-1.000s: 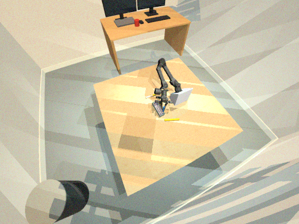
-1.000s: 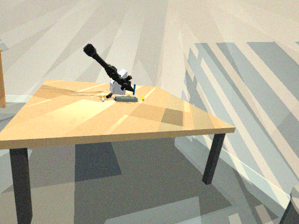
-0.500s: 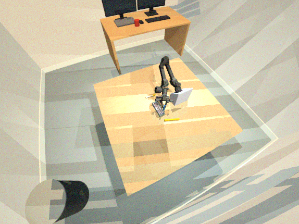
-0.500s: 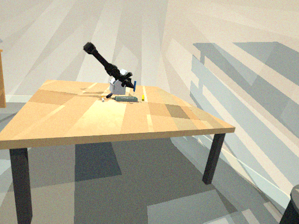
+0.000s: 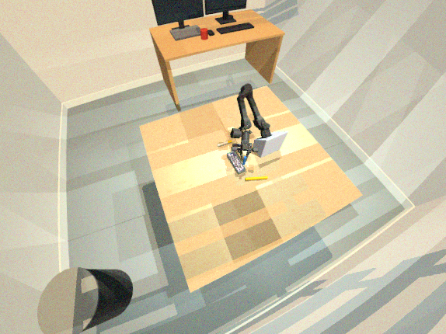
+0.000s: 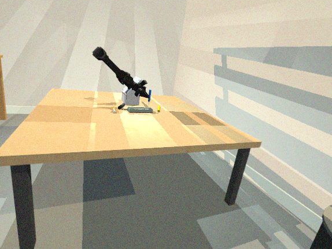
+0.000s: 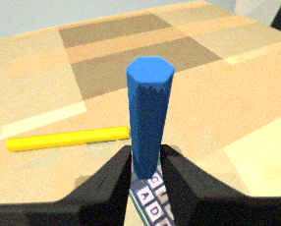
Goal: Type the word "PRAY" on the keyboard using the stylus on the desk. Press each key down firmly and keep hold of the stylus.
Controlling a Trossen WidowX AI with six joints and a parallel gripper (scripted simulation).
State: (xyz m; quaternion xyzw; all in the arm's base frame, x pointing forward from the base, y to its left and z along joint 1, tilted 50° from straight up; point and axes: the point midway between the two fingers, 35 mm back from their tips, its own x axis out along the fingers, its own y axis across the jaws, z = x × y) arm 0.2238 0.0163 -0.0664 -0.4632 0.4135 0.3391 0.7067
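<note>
Now: gripper tip 50 mm past the yellow cylinder, 110 mm to the right of it and 100 mm above it. Also, from my gripper tip: dark marker: 90 mm behind, 190 mm to the right, 100 mm below; small white pen: 260 mm to the right, 100 mm below; blue stylus: 20 mm below.
</note>
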